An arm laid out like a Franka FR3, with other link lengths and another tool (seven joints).
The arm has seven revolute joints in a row. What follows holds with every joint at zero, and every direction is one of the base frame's.
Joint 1 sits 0.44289 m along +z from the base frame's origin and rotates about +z.
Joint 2 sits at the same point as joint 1 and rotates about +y.
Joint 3 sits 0.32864 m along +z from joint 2 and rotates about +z.
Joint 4 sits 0.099 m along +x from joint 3 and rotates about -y.
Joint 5 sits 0.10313 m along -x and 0.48 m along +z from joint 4 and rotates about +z.
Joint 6 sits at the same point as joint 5 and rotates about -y.
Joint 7 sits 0.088 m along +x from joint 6 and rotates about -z.
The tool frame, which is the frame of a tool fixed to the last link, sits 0.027 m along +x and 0.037 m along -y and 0.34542 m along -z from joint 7; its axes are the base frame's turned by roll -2.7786, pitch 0 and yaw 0.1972 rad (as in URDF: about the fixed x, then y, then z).
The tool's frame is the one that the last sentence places.
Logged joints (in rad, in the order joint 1, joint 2, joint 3, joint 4, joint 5, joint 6, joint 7), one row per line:
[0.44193 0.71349 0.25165 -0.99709 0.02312 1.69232 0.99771]
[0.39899 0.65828 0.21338 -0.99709 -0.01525 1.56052 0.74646]
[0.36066 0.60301 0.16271 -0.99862 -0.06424 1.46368 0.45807]
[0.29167 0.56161 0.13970 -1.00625 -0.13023 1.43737 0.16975]
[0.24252 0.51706 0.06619 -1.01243 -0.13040 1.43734 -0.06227]
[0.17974 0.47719 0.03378 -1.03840 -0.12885 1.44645 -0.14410]
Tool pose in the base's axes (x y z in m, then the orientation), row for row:
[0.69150 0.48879 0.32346 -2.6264 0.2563 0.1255]
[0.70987 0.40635 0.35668 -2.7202 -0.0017 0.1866]
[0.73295 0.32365 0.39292 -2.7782 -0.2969 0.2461]
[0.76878 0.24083 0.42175 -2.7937 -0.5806 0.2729]
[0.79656 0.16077 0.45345 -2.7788 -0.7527 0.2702]
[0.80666 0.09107 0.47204 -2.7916 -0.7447 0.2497]
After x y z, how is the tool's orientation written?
As a rotation vector, in radians.
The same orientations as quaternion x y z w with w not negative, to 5 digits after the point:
[-0.96328 0.09400 0.04603 0.24728]
[-0.97625 -0.00061 0.06697 0.20601]
[-0.97650 -0.10436 0.08650 0.16758]
[-0.96542 -0.20064 0.09431 0.13716]
[-0.95350 -0.25828 0.09271 0.12468]
[-0.95561 -0.25492 0.08548 0.12051]

